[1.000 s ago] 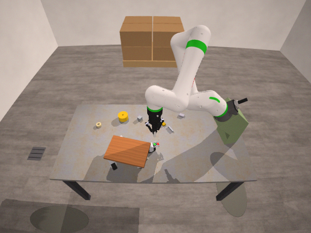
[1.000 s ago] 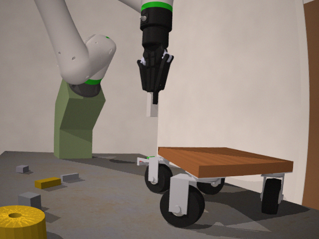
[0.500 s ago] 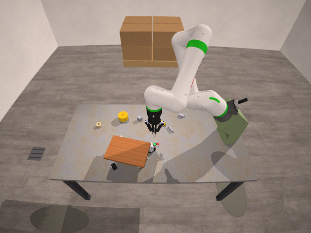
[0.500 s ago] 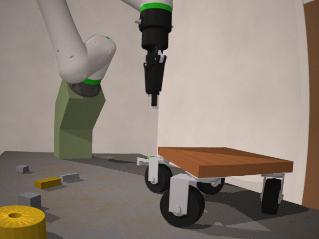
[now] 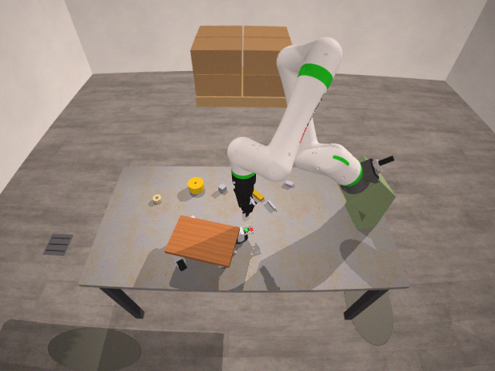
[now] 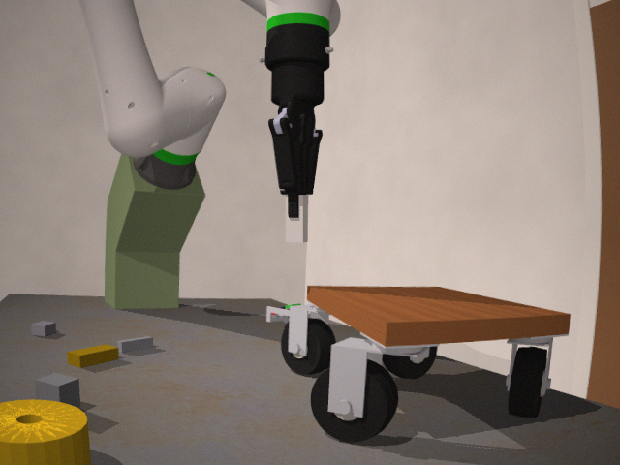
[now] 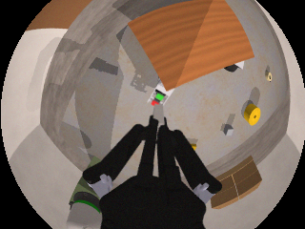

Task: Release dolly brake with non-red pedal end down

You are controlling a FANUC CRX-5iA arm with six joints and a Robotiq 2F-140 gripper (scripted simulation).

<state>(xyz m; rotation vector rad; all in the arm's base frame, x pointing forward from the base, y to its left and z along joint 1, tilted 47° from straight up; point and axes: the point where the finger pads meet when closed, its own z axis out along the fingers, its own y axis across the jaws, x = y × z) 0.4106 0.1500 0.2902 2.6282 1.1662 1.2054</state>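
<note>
Right now the brake pedal is 13 cm below my hand, 1 cm to the right of it and 1 cm behind it. From my hand the other things lie so: grey bar: 24 cm to the right, 21 cm below, 9 cm behind; then yellow block: 29 cm to the right, 21 cm below; then grey cube: 28 cm to the right, 21 cm ahead, 20 cm below.
</note>
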